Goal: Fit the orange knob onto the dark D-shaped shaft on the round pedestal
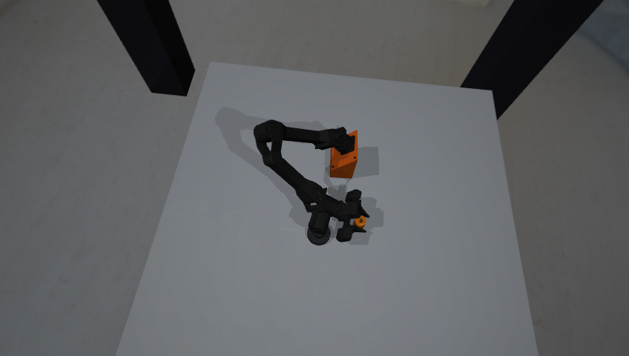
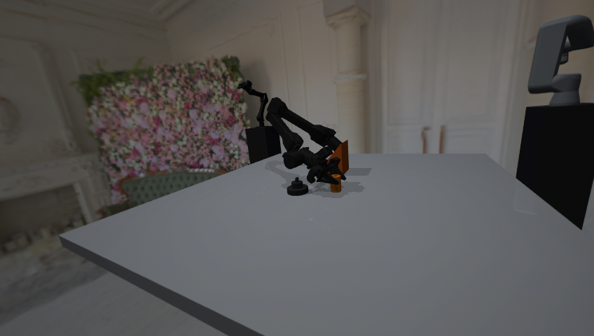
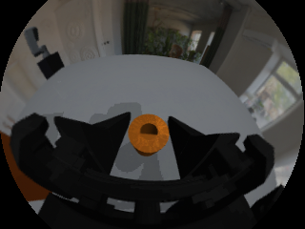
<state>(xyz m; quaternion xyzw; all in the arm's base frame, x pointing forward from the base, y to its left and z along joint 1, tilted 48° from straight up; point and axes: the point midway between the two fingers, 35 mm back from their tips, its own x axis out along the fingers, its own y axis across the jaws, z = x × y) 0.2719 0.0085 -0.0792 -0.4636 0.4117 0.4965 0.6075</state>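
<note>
The orange knob is 30 mm to the right of my gripper tip and 10 mm below it. From my gripper tip the other things lie so: dark round pedestal: 170 mm to the right, 40 mm ahead, 10 mm below.
</note>
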